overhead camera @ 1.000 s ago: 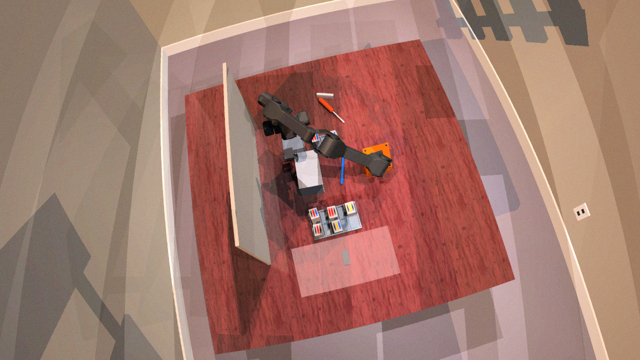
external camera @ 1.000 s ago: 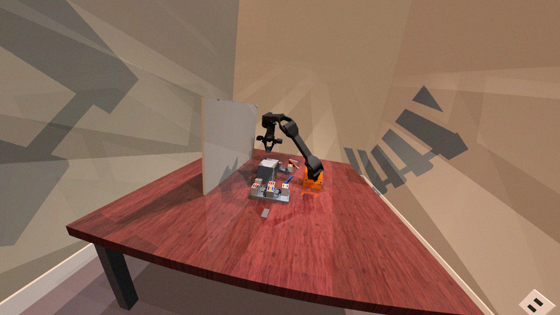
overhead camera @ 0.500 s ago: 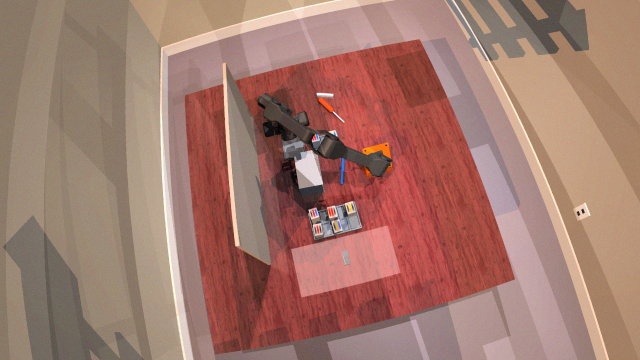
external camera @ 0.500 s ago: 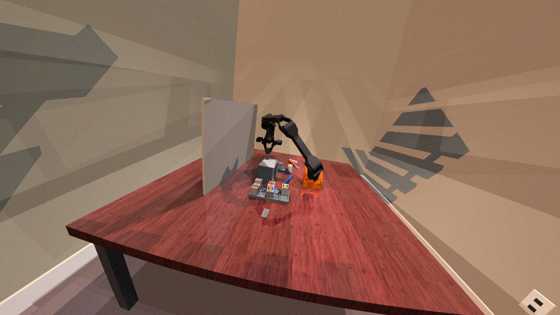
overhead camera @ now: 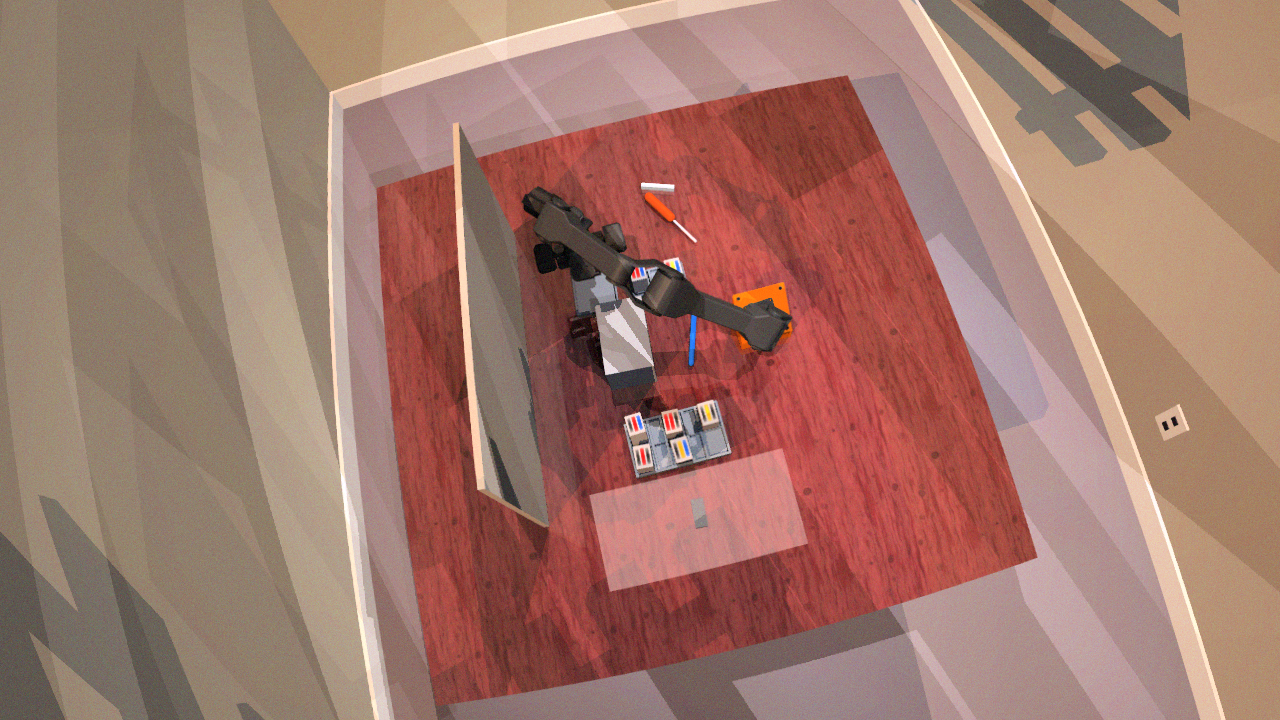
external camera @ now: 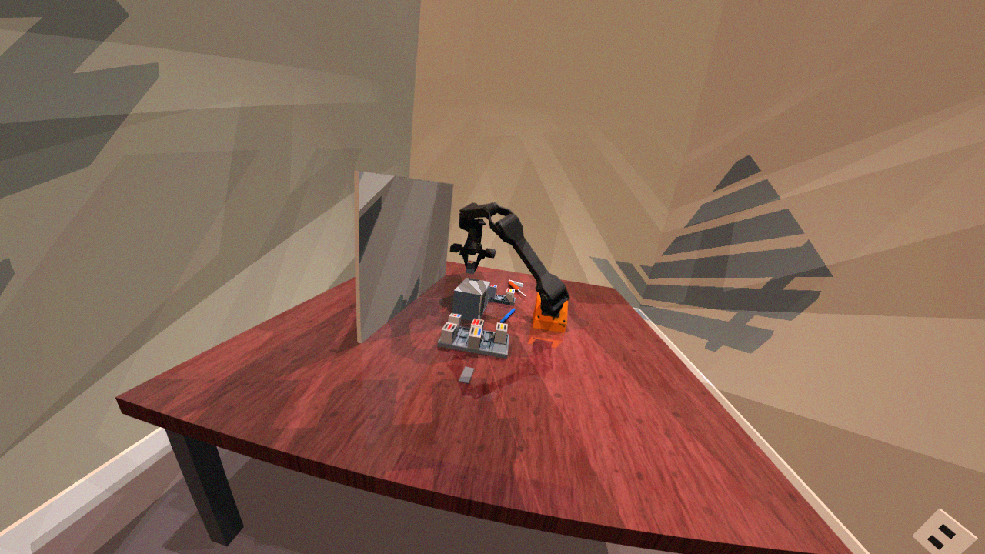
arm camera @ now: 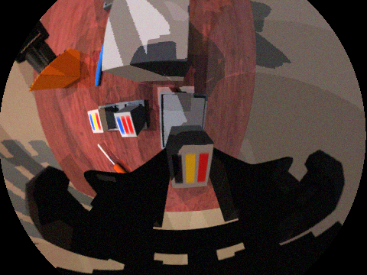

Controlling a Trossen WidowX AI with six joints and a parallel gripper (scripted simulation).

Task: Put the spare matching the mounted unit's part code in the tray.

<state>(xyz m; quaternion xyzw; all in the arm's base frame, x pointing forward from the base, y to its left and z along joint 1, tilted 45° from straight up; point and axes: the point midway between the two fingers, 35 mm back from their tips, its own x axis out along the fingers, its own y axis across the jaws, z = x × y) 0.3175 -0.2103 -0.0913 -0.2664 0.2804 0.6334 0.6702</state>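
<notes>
Right now my gripper tip is 100 mm above the grey tray. Also, from my gripper tip: spare block (20 mm above); then mounted unit (30 mm behind, 180 mm to the left, 60 mm below); then tall mirror panel (200 mm ahead, 150 mm to the left, 120 mm above).
</notes>
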